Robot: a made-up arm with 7 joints. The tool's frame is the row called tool. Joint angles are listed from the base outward. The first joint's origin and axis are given. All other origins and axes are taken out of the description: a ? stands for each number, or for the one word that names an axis. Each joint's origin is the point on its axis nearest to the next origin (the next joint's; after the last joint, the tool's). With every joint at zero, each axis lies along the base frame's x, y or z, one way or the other. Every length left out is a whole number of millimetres.
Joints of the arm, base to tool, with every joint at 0 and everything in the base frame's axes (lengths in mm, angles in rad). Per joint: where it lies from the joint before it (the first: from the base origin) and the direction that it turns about. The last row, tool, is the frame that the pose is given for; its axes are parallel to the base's.
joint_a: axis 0 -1 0 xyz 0 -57 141
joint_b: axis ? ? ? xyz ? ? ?
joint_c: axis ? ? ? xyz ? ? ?
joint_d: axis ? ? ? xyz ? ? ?
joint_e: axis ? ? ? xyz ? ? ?
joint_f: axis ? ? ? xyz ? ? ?
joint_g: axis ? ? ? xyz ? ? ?
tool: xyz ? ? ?
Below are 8 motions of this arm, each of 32 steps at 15 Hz.
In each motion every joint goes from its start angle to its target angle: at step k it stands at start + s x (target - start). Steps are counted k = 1, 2, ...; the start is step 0. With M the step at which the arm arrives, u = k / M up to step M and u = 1 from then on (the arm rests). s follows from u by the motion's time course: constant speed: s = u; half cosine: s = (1 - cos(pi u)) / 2; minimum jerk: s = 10 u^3 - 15 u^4 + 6 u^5.
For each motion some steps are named. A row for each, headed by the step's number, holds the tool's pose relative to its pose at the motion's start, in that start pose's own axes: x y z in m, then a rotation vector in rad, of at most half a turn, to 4 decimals.
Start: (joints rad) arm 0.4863 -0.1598 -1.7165 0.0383 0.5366 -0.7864 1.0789
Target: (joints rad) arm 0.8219 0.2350 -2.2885 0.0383 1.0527 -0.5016 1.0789
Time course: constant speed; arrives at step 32
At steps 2, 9, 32:
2: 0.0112 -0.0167 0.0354 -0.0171 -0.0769 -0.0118
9: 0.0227 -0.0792 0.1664 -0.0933 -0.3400 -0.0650
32: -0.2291 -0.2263 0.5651 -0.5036 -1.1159 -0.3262

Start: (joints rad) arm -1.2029 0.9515 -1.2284 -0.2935 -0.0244 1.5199 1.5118
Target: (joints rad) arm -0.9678 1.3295 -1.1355 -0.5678 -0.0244 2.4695 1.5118
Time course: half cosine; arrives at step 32
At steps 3, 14, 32:
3: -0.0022 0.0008 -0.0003 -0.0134 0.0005 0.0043
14: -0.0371 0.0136 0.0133 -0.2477 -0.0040 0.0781
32: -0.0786 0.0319 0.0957 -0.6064 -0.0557 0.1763

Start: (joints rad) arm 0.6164 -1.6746 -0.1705 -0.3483 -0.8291 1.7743 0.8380
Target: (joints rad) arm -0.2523 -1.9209 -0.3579 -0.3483 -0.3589 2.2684 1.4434
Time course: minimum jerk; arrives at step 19
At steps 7, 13, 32:
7: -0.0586 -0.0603 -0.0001 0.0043 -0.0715 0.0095
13: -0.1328 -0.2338 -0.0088 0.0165 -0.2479 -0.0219
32: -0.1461 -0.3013 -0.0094 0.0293 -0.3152 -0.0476

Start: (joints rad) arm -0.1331 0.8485 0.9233 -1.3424 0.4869 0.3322 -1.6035
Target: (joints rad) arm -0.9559 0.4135 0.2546 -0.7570 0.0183 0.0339 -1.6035
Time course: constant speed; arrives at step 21
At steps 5, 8, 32:
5: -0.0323 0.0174 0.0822 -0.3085 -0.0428 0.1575
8: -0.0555 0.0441 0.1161 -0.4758 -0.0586 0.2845
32: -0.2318 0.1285 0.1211 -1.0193 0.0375 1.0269

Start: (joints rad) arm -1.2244 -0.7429 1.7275 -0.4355 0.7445 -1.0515 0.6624
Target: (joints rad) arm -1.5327 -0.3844 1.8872 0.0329 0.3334 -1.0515 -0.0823
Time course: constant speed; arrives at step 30
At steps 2, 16, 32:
2: -0.0031 -0.0139 -0.0317 -0.0380 0.0427 -0.0225
16: -0.0665 -0.0776 -0.2567 -0.2981 0.3730 -0.0938
32: -0.1884 -0.0798 -0.4637 -0.5397 0.7174 -0.0076

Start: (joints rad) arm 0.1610 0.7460 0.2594 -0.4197 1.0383 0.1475 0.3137
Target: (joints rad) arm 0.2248 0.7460 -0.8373 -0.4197 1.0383 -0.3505 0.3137
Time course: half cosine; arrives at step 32
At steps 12, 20, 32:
12: 0.0649 -0.0962 0.1038 0.0970 -0.1903 -0.2583
20: 0.0734 -0.2229 0.2477 0.2089 -0.4758 -0.5401
32: 0.0191 -0.3114 0.3618 0.2814 -0.7421 -0.7327

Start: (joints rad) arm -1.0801 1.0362 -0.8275 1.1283 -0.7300 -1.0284 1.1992
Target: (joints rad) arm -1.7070 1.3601 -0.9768 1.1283 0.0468 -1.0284 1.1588
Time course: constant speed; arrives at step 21
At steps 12, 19, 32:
12: -0.1322 0.1443 0.5105 0.4240 -0.5057 0.3435
19: -0.3041 0.0671 0.8017 0.6835 -0.8271 0.4697
32: -0.3605 0.0219 0.8735 0.7594 -0.9209 0.4938

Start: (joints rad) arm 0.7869 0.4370 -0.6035 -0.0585 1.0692 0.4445 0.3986
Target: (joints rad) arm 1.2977 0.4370 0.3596 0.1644 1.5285 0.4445 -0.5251
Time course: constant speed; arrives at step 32
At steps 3, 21, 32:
3: -0.0167 0.0581 -0.0058 -0.0594 0.0117 0.0676
21: -0.1382 0.3821 0.0469 -0.4217 -0.1447 0.4478
32: -0.2258 0.5480 0.1495 -0.6177 -0.4118 0.5805

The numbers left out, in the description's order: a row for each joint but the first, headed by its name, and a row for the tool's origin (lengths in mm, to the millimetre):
joint_b: axis 1 0 0, xyz -144 0 -289
joint_c: axis 0 0 1, xyz 0 -104 -438
joint_d: axis 0 1 0, xyz 56 102 0
joint_e: axis 0 0 -1, xyz -110 0 153
joint_f: axis -1 0 0, xyz 558 -39 0
joint_g: axis 1 0 0, xyz 0 296 -66
tool: xyz 0 9 -33

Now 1 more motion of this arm.
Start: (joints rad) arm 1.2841 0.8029 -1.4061 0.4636 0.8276 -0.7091 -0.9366
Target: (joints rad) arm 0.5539 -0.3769 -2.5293 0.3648 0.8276 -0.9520 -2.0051
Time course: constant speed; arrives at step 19
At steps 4, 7, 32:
4: 0.0982 -0.3412 0.1187 0.0406 -0.0408 -0.3871
7: 0.0778 -0.6014 0.1834 0.0954 -0.0490 -0.6535
32: -0.4424 -1.2624 0.1713 0.5458 -0.0245 -1.3422

